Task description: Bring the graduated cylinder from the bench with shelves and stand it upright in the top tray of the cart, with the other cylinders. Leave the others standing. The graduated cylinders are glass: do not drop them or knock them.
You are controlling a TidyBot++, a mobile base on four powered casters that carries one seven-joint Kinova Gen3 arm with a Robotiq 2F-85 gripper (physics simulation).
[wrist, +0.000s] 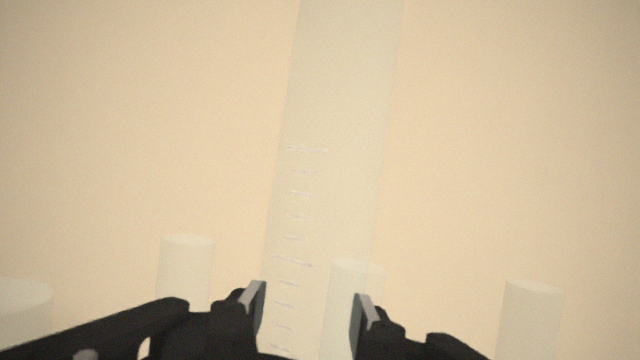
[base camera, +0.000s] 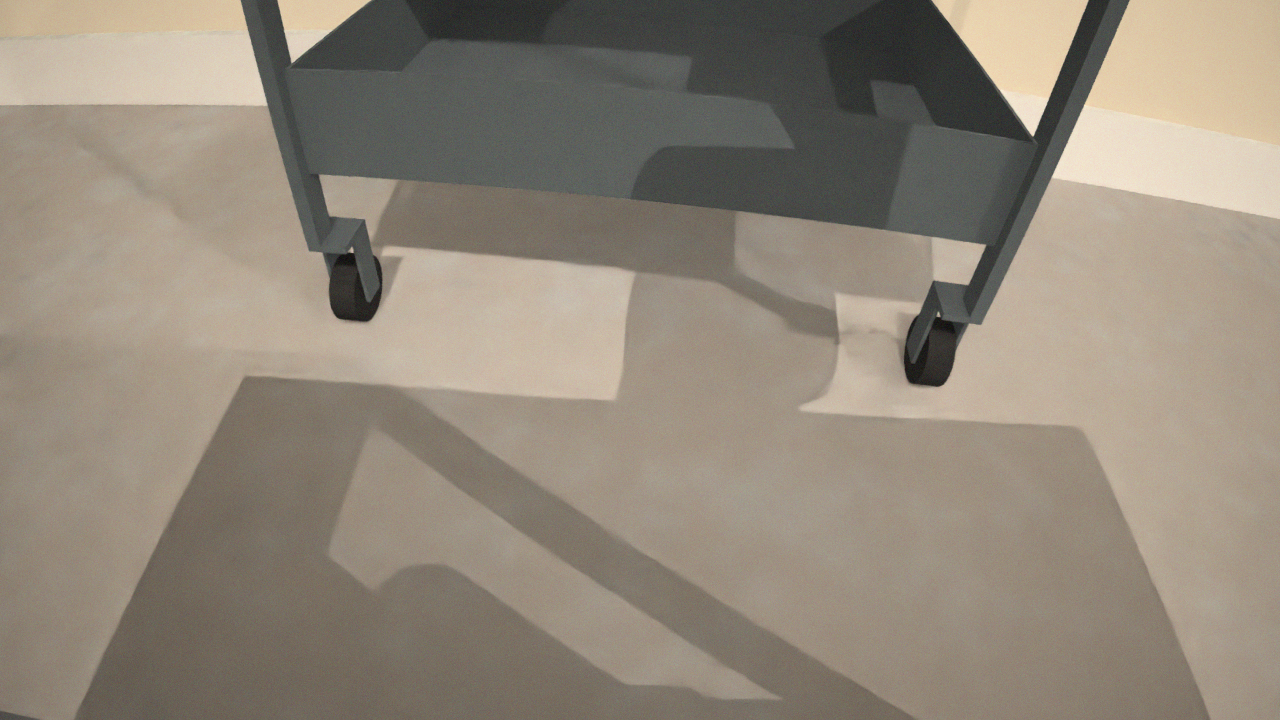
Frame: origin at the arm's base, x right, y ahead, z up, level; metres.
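Where they show: gripper, fingertip midpoint: (wrist: 307,307).
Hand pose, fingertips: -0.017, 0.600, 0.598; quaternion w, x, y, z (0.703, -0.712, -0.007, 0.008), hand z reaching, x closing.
Observation:
After its pixels a point has its place, as x, y, z.
The graduated cylinder (wrist: 330,200) {-0.013, 0.553, 0.653} is a tall, pale, see-through tube with white scale marks, leaning slightly in the wrist view. My gripper (wrist: 307,307) {-0.017, 0.600, 0.598} is shut on it, with one finger on each side; its lower end is out of view. Tops of other pale cylinders show beyond the fingers: one (wrist: 186,270) {-0.112, 0.686, 0.581} left of the gripper, one (wrist: 345,305) seen partly through the held cylinder, one (wrist: 531,315) {0.150, 0.681, 0.582} at the right and a wider one (wrist: 22,310) {-0.113, 0.542, 0.601} at the left edge. The cart (base camera: 537,134) {-0.063, 0.468, -0.229} stands ahead in the base camera view; its top tray does not show there.
The cart's lower tray and its front posts show in the base camera view, with a left caster (base camera: 355,288) {-0.200, 0.474, -0.356} and a right caster (base camera: 930,351) {0.203, 0.445, -0.355} on the floor (base camera: 805,519) {0.109, 0.334, -0.396}. A wall with a pale baseboard (base camera: 134,71) {-0.630, 0.858, -0.352} runs behind the cart. Shadows lie across the floor.

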